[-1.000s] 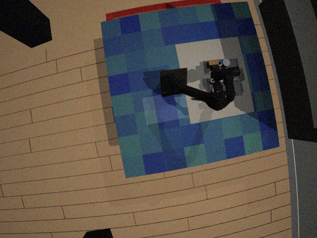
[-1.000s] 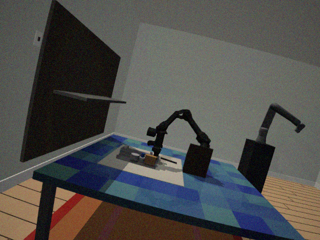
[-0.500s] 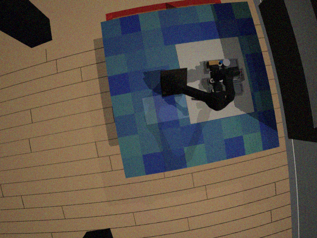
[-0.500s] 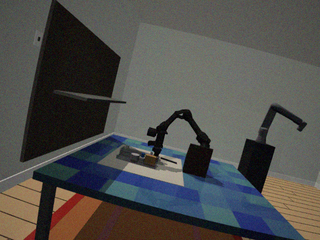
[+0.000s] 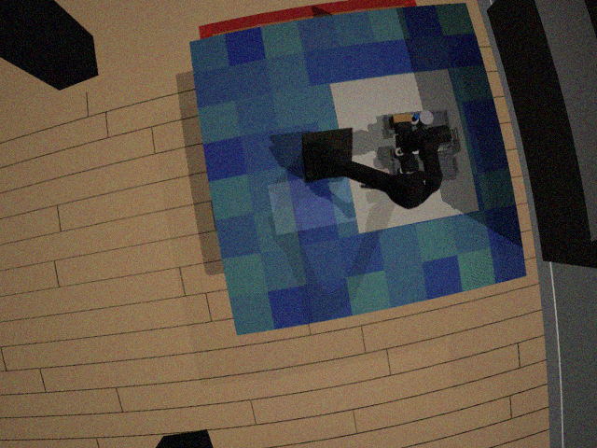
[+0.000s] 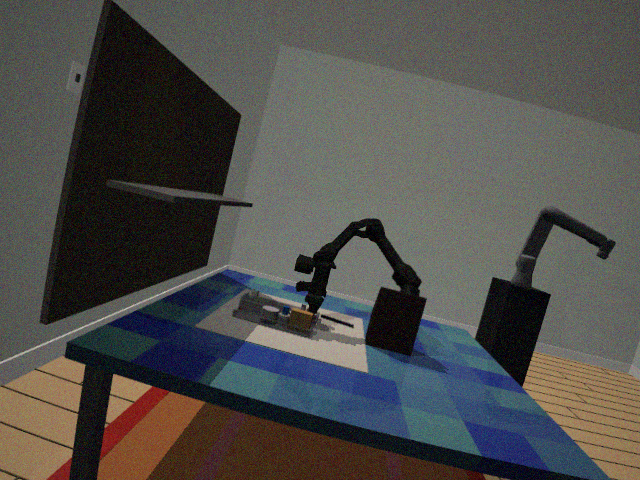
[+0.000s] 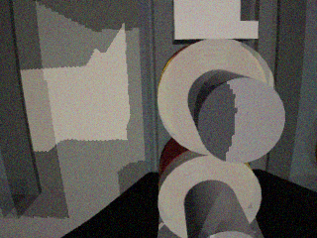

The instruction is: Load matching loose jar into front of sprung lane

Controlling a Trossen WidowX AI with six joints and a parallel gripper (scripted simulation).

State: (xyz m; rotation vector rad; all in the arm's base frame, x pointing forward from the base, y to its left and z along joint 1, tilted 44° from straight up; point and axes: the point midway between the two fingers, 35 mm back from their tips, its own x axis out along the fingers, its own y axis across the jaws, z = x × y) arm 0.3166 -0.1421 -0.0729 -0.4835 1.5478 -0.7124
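Right now the tan block is 120 mm to the left of my gripper tip, 40 mm ahead of it and 10 mm above it. From my gripper tip the other things lie so: shelf 510 mm ahead, 340 mm above, 10 mm to the right.
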